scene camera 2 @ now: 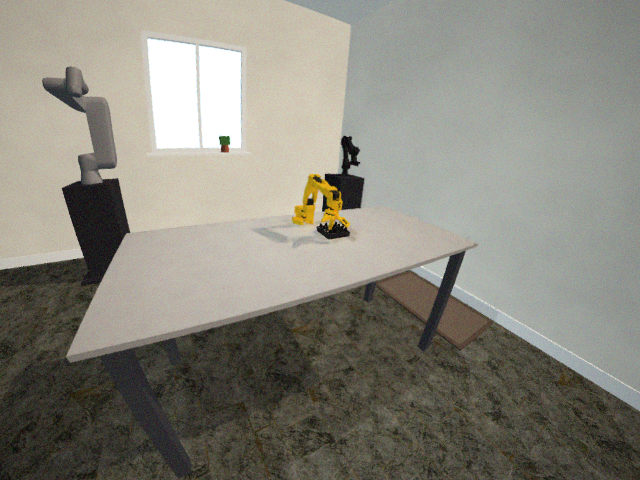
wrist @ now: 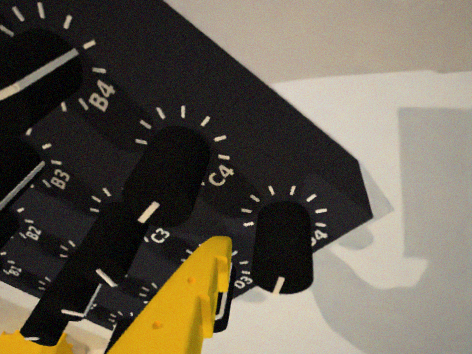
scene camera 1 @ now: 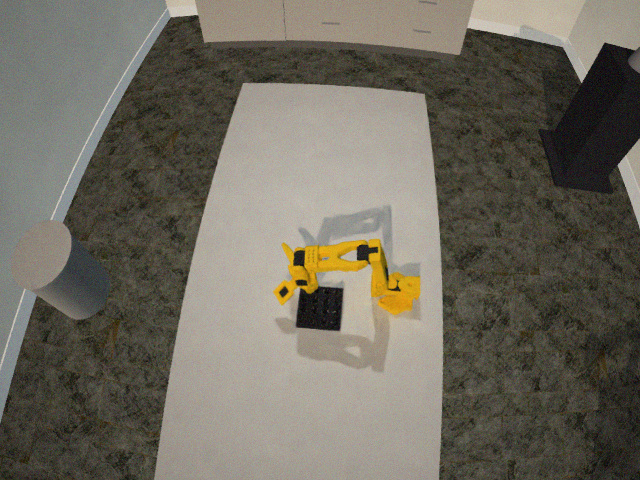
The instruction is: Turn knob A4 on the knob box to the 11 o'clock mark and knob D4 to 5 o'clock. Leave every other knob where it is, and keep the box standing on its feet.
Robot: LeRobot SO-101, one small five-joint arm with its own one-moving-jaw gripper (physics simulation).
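Frame: origin at the arm's base, x back, y right, z up, level; centimetres.
Seen in the pictures: hand, its tool point: (scene camera 2: 329, 230) (wrist: 230, 257) (scene camera 1: 310, 291); arm's base, origin of its link: (scene camera 2: 304, 223) (scene camera 1: 388, 294).
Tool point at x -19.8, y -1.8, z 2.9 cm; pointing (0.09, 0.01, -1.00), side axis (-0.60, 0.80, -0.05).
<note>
Pixels of each thing's top centre, then the offset from my tool point to it. Level surfaces: height alone.
- black knob box, centre of its top: (wrist: 19, 266) (scene camera 1: 319, 304) (scene camera 2: 333, 225) dy -3.6, dx +2.7, dz +0.9 cm
- knob D4, centre of its top: (wrist: 281, 277) dy +0.4, dx -1.2, dz +0.9 cm
- C4, centre of its top: (wrist: 155, 205) dy -2.2, dx -1.2, dz +0.9 cm
- C3 knob, centre of its top: (wrist: 98, 269) dy -2.3, dx +1.4, dz +0.9 cm
- pale table, height of its surface: dz -3.0 cm
The black knob box (scene camera 1: 336, 312) (scene camera 2: 334, 234) (wrist: 280, 145) stands on the table; its small knobs cannot be read in the scene views. My gripper (scene camera 1: 298, 289) (scene camera 2: 338, 224) is open, low over the box's edge near the D4 corner. In the wrist view one notched yellow jaw (wrist: 175, 305) shows, its tip left of knob D4 (wrist: 283, 240) with a visible gap. D4's white mark shows at the lower end of its top, slightly left. Knob A4 does not show in the wrist view. The moving jaw is out of that picture.
Knobs B4 (wrist: 50, 75) and C4 (wrist: 172, 165) stand along the same edge of the box. The C3 knob (wrist: 112, 232) stands left of the jaw. The pale table (scene camera 1: 320, 144) (scene camera 2: 206, 279) carries the arm's base (scene camera 1: 405, 291) (scene camera 2: 303, 213).
</note>
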